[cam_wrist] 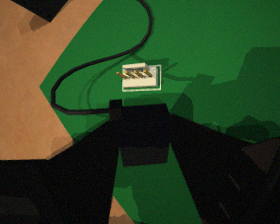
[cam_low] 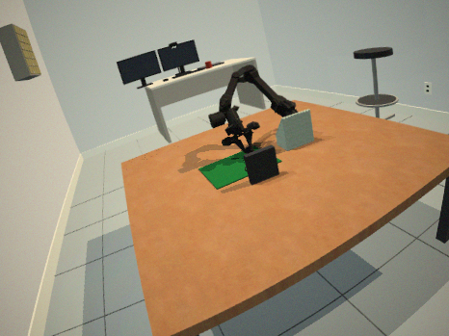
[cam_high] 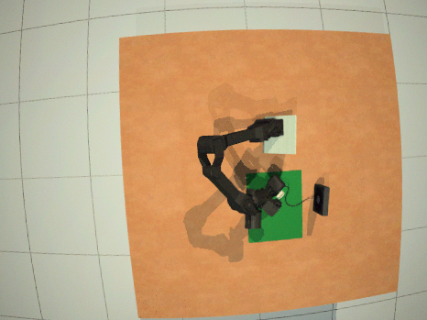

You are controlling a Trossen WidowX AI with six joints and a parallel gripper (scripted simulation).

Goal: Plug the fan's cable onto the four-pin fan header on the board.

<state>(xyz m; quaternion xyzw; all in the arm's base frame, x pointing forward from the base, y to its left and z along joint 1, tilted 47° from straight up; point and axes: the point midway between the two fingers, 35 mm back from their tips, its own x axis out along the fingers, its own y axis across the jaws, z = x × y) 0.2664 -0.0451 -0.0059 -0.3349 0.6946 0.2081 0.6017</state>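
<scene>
Right now my gripper tip is 40 mm to the right of the pale fan header, 40 mm above it and 10 mm short of it. Also, from my gripper tip: green board (70 mm ahead, 50 mm below, 20 mm to the left); then dark fan plug (10 mm to the right, 10 mm behind); then black fan (200 mm to the left, 30 mm ahead, 20 mm above).
</scene>
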